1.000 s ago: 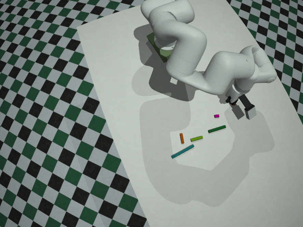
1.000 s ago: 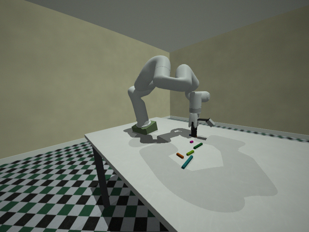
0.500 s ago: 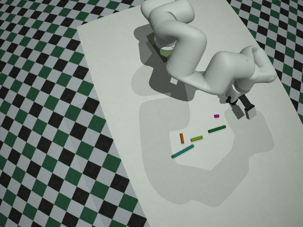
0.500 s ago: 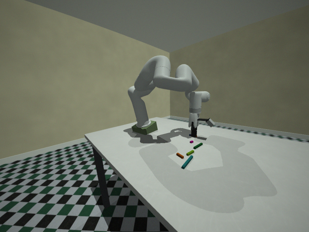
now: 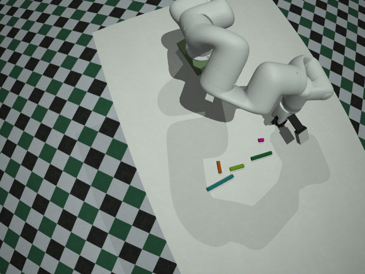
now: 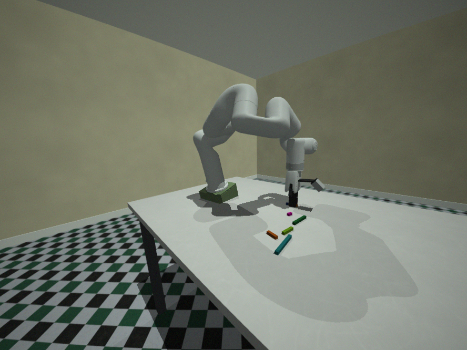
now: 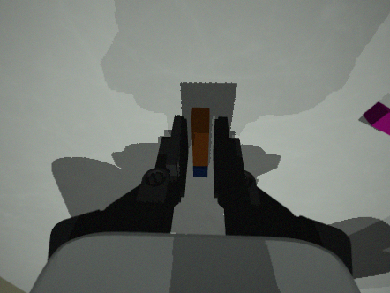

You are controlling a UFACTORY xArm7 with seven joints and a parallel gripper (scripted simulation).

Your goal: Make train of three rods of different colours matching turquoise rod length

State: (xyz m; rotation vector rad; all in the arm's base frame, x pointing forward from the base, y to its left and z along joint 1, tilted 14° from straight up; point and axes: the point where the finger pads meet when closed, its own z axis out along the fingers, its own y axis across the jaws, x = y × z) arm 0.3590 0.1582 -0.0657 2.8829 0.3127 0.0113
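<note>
The blue rod is 3 cm behind my hand, 1 cm to the right of it and 2 cm below it. Also, from my hand: magenta rod 4 cm ahead, 10 cm to the right, 2 cm below; green rod 9 cm ahead, 12 cm to the right, 2 cm below; lime rod 10 cm ahead, 22 cm to the right, 2 cm below.
</note>
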